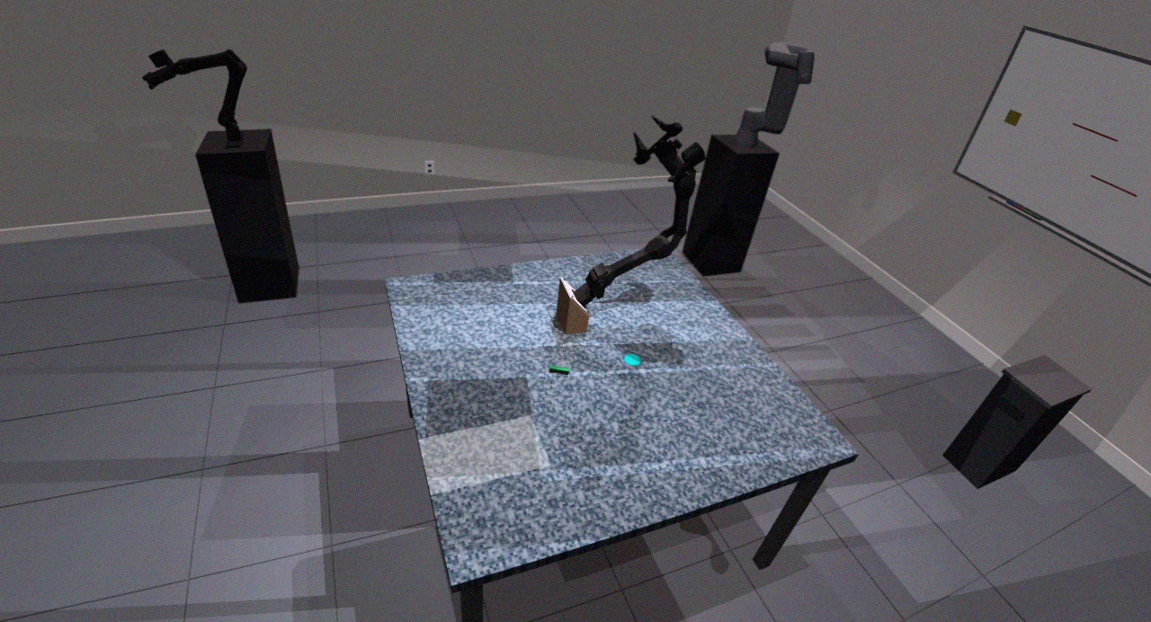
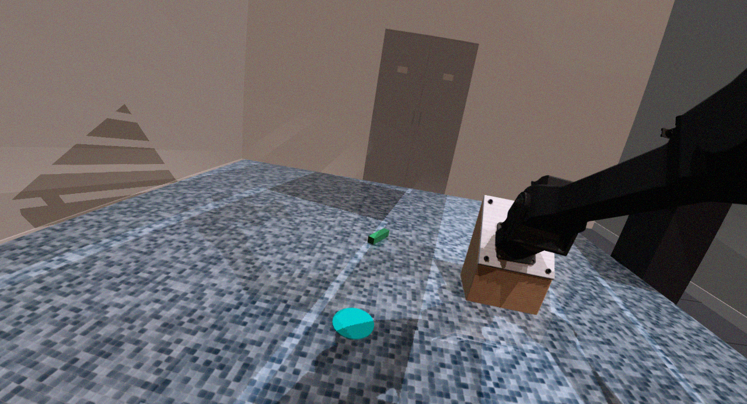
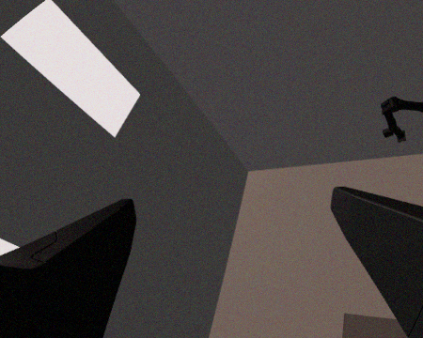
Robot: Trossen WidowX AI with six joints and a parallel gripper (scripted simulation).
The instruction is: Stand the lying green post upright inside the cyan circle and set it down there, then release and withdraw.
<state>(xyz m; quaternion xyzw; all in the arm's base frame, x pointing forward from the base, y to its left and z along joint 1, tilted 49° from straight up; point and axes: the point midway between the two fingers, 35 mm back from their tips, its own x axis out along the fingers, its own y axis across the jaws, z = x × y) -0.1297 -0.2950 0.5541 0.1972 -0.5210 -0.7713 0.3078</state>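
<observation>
The green post lies 72 cm below my gripper tip, 38 cm ahead of it and 35 cm to the right of it. From my gripper tip the other things lie so: cyan circle 72 cm below, 38 cm ahead, 7 cm to the right.
</observation>
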